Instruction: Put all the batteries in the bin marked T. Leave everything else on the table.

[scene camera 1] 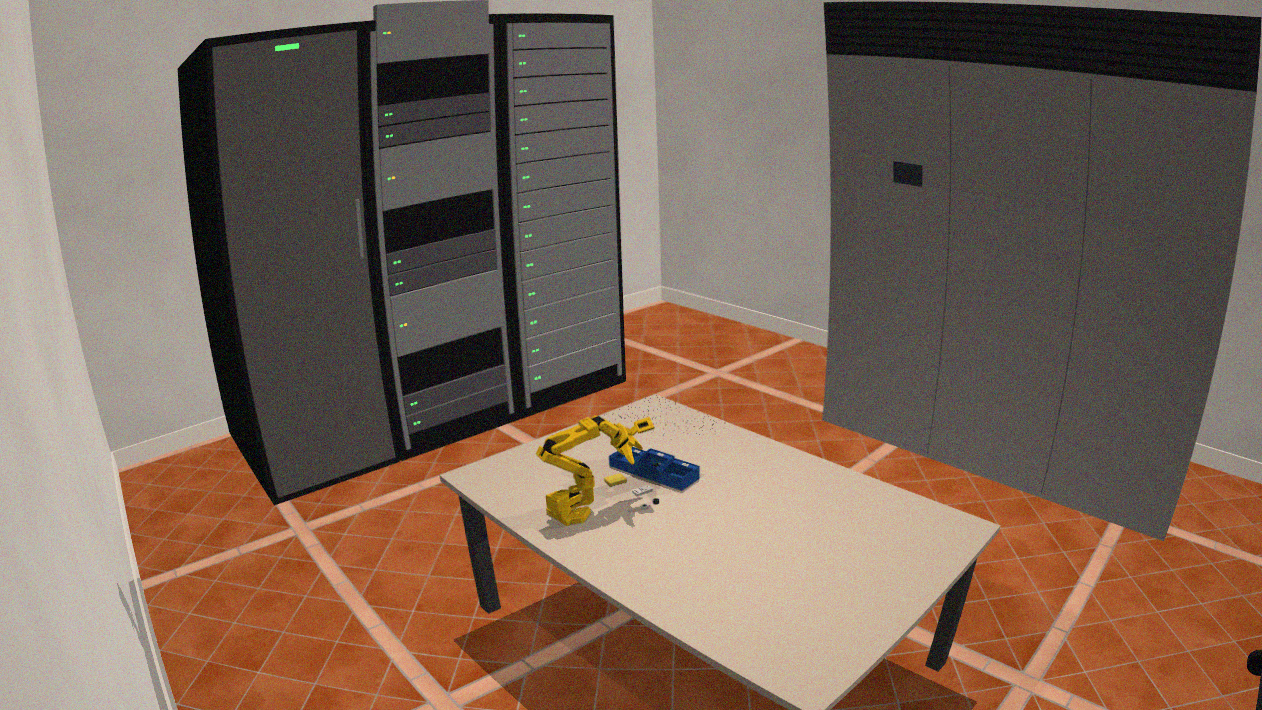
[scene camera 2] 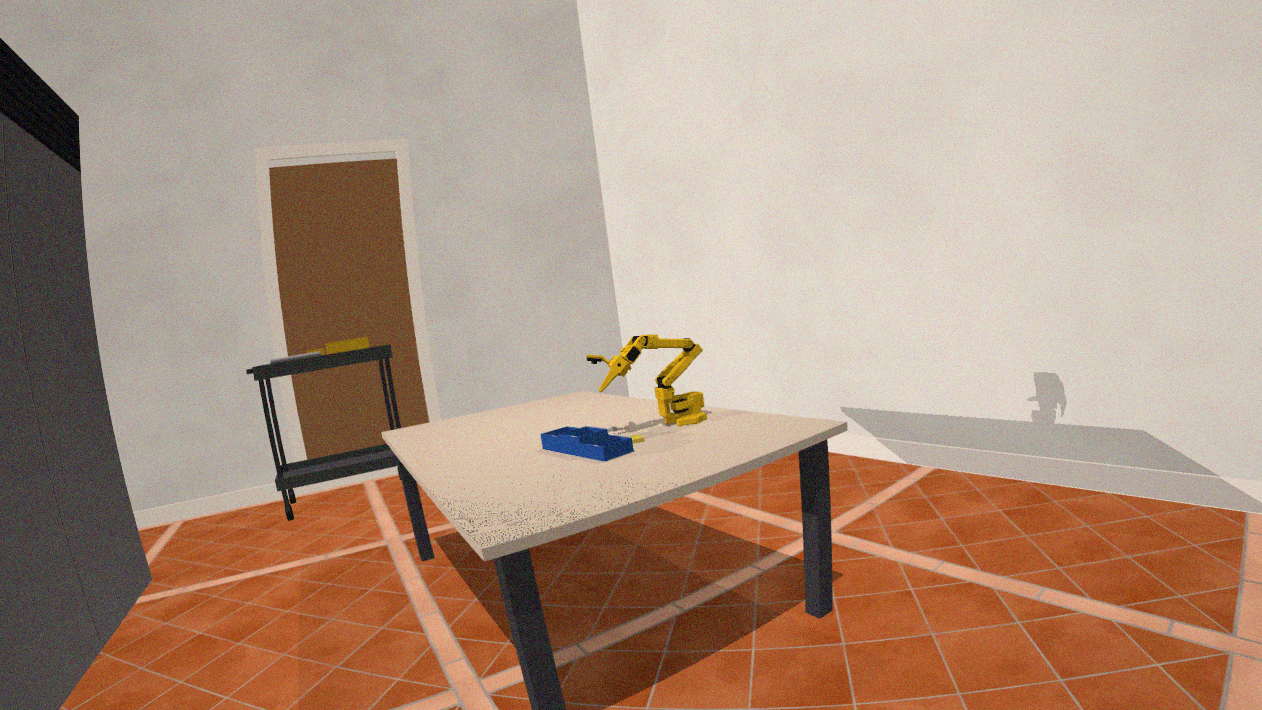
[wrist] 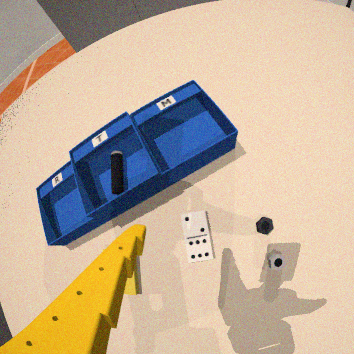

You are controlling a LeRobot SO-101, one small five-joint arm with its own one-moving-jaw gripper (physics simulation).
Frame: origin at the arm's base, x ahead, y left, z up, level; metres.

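Where they show: end effector, tool point: (scene camera 1: 641, 448) (scene camera 2: 600, 390) (wrist: 144, 236); arm's base, origin of the base link: (scene camera 1: 575, 511) (scene camera 2: 679, 422).
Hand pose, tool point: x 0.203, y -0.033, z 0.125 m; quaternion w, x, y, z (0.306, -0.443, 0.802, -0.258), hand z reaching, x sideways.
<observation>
Things, the pixels of their top centre, and the offset from my tool point. "pt": a spot on its surface instead. Level surfaces: height alone.
- black battery, middle of its top: (wrist: 113, 169) dy +0.054, dx +0.088, dz -0.104 m
- domino, middle of its top: (wrist: 196, 236) (scene camera 1: 642, 489) dy -0.008, dx -0.007, dz -0.118 m
- black hex nut, middle of its top: (wrist: 265, 225) dy -0.077, dx -0.022, dz -0.116 m
- yellow block, middle of its top: (wrist: 117, 271) (scene camera 2: 631, 437) (scene camera 1: 615, 478) dy +0.086, dx -0.021, dz -0.115 m
- table, its level: dz -0.125 m
- Compartments M, surface spot: (wrist: 166, 103) pt dy -0.028, dx +0.133, dz -0.090 m
- R, surface spot: (wrist: 57, 179) pt dy +0.136, dx +0.106, dz -0.097 m
One black battery (wrist: 117, 174) with a pale end lies inside the middle compartment, marked T (wrist: 100, 139), of the blue bin unit (scene camera 1: 679, 477) (scene camera 2: 582, 444) (wrist: 202, 154). My gripper (scene camera 1: 632, 456) (scene camera 2: 603, 386) (wrist: 141, 230) is fully open and empty; the wrist view shows one notched jaw, its tip near the bin unit's near side and above the table. A domino (wrist: 197, 236) lies flat on the table between the bins and a black hex nut (wrist: 264, 225). A small grey piece with a black round spot (wrist: 275, 261) sits beyond the nut, in shadow; I cannot tell what it is.
A yellow block (scene camera 1: 615, 480) (scene camera 2: 637, 438) (wrist: 133, 280) lies on the table (scene camera 1: 794, 547) (scene camera 2: 494, 494) between the arm's base and the bins, partly behind the jaw in the wrist view. Compartments M (wrist: 166, 103) and R (wrist: 57, 179) flank T. A dark cart (scene camera 2: 335, 363) stands beyond the table.
</observation>
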